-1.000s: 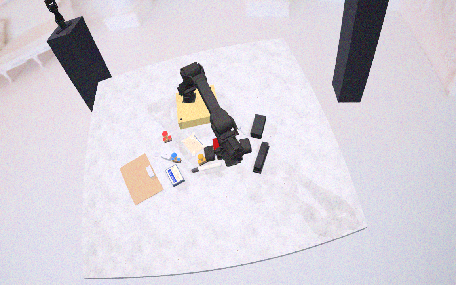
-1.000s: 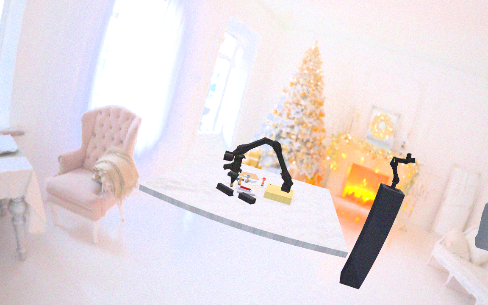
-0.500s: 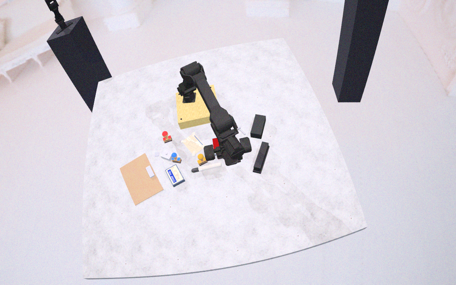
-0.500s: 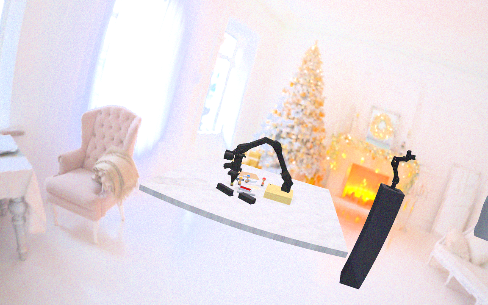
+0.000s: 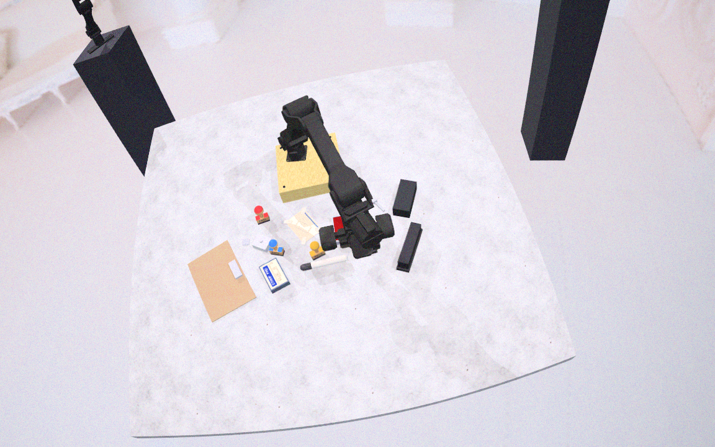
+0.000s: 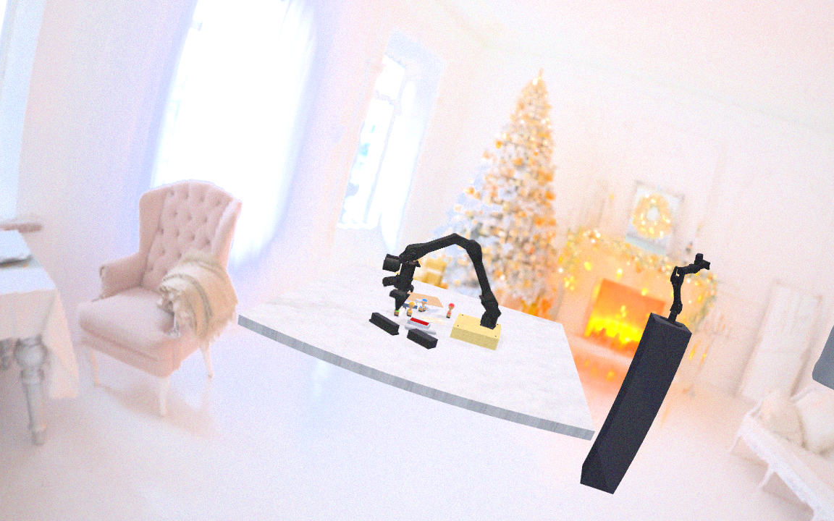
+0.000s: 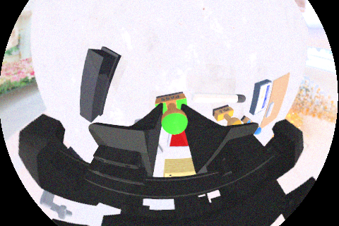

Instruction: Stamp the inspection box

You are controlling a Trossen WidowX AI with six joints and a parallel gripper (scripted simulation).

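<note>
The red ink pad lies 90 mm behind my gripper tip, 50 mm to the right of it and 40 mm below it. The rest, counted from my gripper tip: orange-knobbed stamp 10 mm behind, 120 mm to the right, 30 mm below; marker 20 mm ahead, 120 mm to the right, 40 mm below; green-knobbed stamp right at my gripper tip.
</note>
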